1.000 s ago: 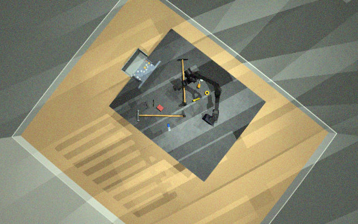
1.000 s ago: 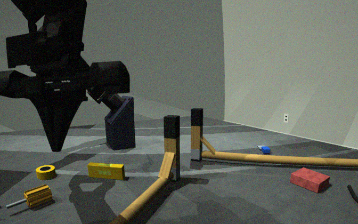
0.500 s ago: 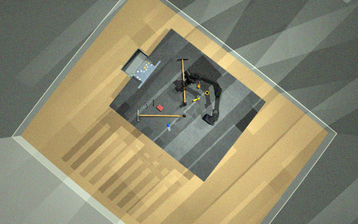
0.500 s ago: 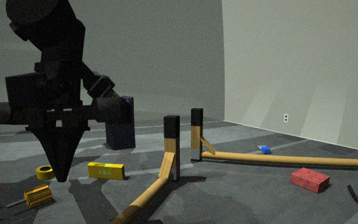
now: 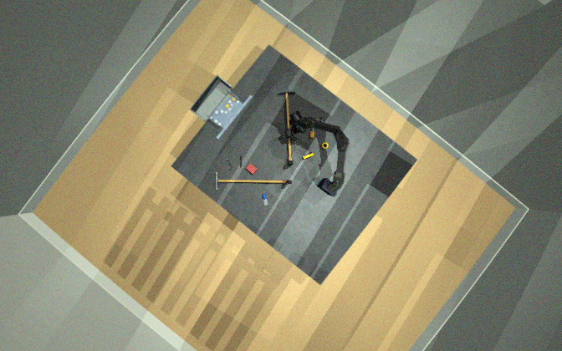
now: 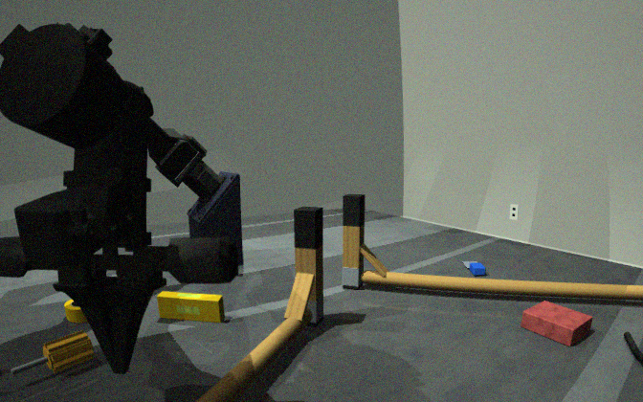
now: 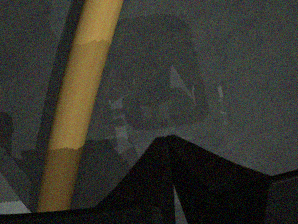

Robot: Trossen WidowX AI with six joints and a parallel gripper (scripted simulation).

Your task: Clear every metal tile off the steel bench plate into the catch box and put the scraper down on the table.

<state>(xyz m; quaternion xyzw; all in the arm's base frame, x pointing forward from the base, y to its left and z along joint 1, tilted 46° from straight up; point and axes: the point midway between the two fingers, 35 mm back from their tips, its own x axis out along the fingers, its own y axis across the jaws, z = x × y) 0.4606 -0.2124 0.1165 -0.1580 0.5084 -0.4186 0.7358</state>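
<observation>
The scraper is 50 mm ahead of my gripper tip, 10 mm to the left of it and 10 mm above it. Also, from my gripper tip: yellow-handled screwdriver (130 mm behind, 60 mm to the right, 40 mm below); yellow tape ring (270 mm behind, 40 mm to the right, 50 mm below); yellow level (200 mm behind, 100 mm to the left, 30 mm below).
</observation>
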